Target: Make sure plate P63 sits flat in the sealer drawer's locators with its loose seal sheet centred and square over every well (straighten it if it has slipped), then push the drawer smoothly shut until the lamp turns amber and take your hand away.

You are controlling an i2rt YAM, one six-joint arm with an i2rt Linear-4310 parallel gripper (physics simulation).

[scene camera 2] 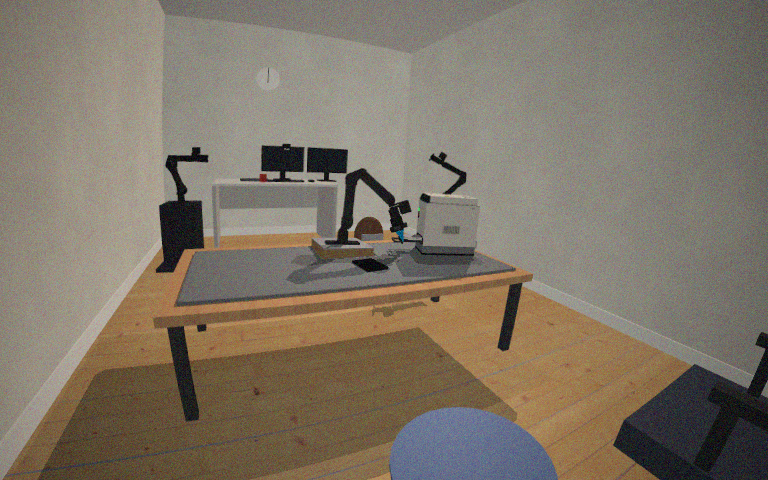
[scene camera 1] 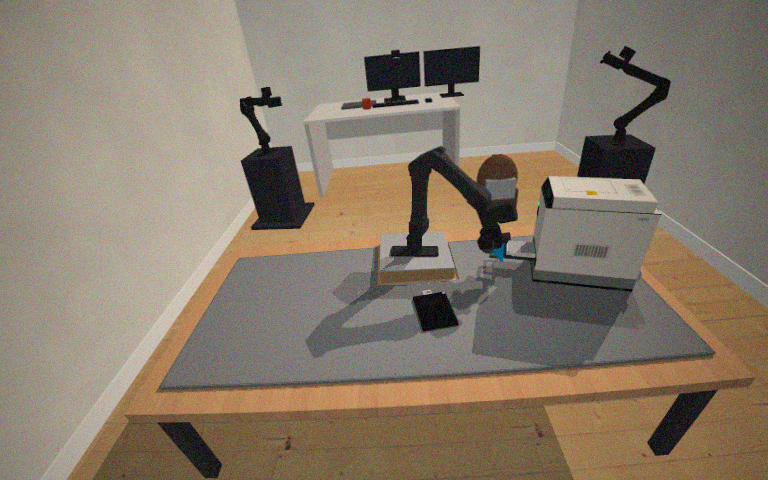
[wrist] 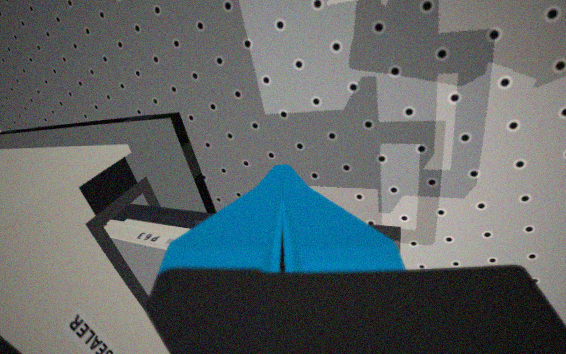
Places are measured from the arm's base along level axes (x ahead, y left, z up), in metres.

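Where they show: gripper, between the fingertips: (scene camera 2: 403, 241) (scene camera 1: 502, 261) (wrist: 282, 177); arm's base, origin of its link: (scene camera 2: 342, 243) (scene camera 1: 414, 252).
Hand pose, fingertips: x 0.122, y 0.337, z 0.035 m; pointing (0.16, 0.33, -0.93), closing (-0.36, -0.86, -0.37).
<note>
Things, the pixels of their top centre, and the offset from my fingertips. "*": a spot on its surface instead. Level surfaces: height alone.
- white sealer, centre of its top: (scene camera 1: 598, 187) (scene camera 2: 449, 195) 0.297 m left, 0.023 m back, 0.278 m up
- mat's right side with a green lamp, a spot on its surface: (scene camera 1: 538, 203) (scene camera 2: 418, 209) * 0.143 m left, 0.126 m back, 0.174 m up
- black flat pad, a spot on its surface: (scene camera 1: 434, 311) (scene camera 2: 370, 264) * 0.260 m right, 0.203 m ahead, 0.064 m down
- grey mat, height of its surface: 0.076 m down
The white sealer (scene camera 1: 594, 229) (scene camera 2: 450, 217) (wrist: 40, 215) stands at the mat's right side with a green lamp (scene camera 1: 538, 203) (scene camera 2: 419, 210). Its dark-framed drawer (wrist: 121, 261) sticks out to the left. Plate P63 (scene camera 1: 519, 247) (wrist: 147, 236) lies in it; its white labelled edge and part of its grey top show in the wrist view. The fingers hide the rest, and I cannot tell how the seal sheet or the locators lie. My gripper (scene camera 1: 499, 259) (scene camera 2: 400, 240) (wrist: 282, 177) is shut and empty, its blue tips at the drawer's outer end; contact is unclear.
A black flat pad (scene camera 1: 434, 311) (scene camera 2: 370, 264) lies on the grey mat (scene camera 1: 271, 316) (scene camera 2: 237, 277) in front of the arm's base block (scene camera 1: 416, 274). A brown-backed chair (scene camera 1: 498, 169) (scene camera 2: 368, 227) stands behind the table. The sealer's body bounds the right side.
</note>
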